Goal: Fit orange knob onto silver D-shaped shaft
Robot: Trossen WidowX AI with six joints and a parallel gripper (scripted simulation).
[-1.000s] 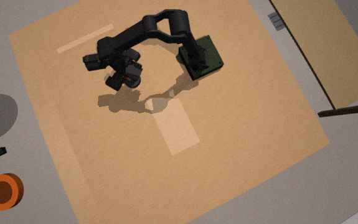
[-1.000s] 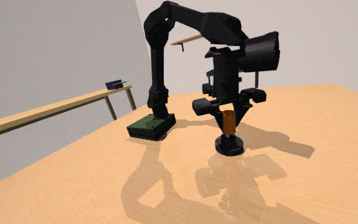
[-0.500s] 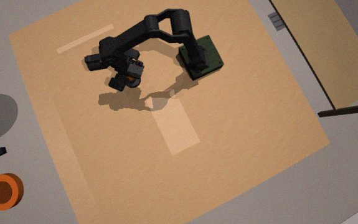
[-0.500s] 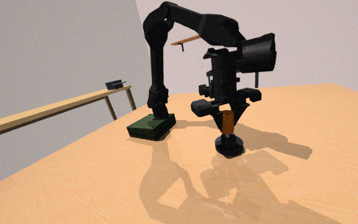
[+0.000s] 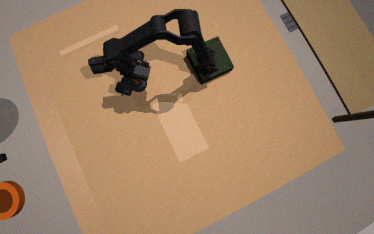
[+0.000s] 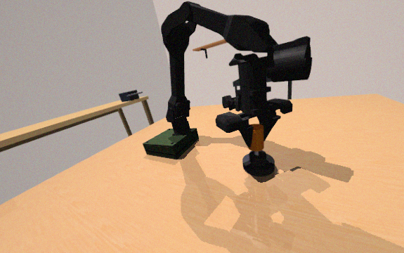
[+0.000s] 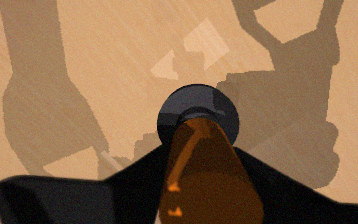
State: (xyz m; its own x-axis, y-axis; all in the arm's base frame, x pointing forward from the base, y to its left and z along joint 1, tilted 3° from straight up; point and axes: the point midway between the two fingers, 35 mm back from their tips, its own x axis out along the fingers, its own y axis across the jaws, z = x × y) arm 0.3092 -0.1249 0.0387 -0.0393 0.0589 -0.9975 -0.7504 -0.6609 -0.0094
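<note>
Right now the black round pedestal is 40 mm below my gripper tip. Also, from my gripper tip: orange knob 30 mm above.
</note>
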